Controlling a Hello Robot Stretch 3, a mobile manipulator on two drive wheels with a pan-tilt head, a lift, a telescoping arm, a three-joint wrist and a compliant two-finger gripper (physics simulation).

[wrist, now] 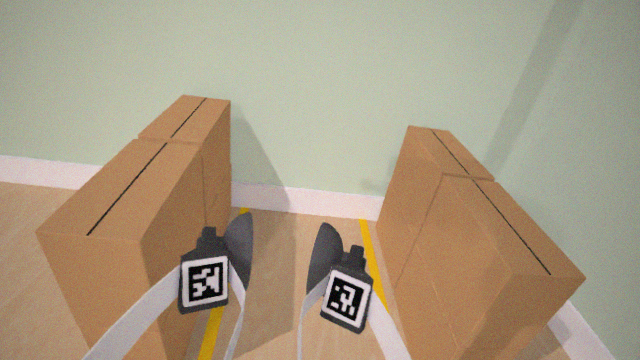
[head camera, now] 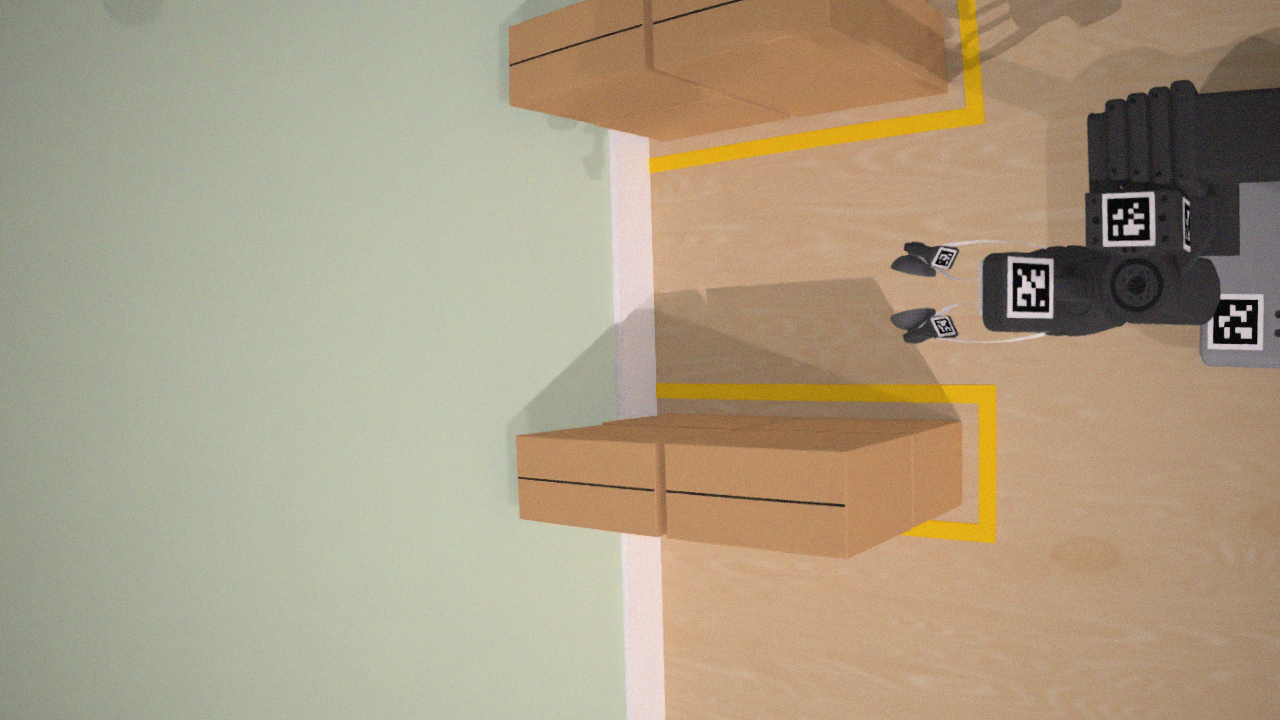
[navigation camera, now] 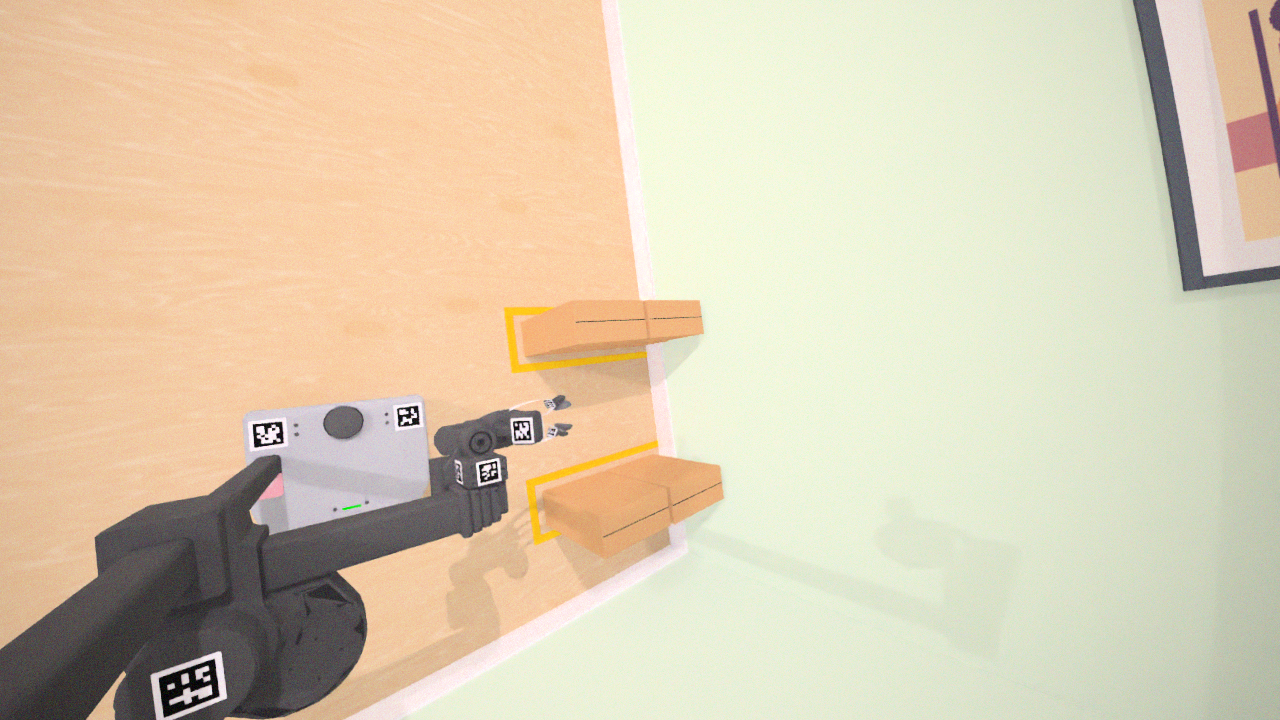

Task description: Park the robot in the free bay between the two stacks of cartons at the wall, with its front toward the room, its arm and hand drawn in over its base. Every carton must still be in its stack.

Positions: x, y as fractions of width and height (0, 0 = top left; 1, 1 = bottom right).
Scene:
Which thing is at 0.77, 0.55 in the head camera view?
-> A yellow floor tape.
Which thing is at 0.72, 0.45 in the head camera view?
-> My gripper.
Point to my gripper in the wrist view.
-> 0.44, 0.67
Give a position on a framed picture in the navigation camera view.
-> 0.94, 0.10

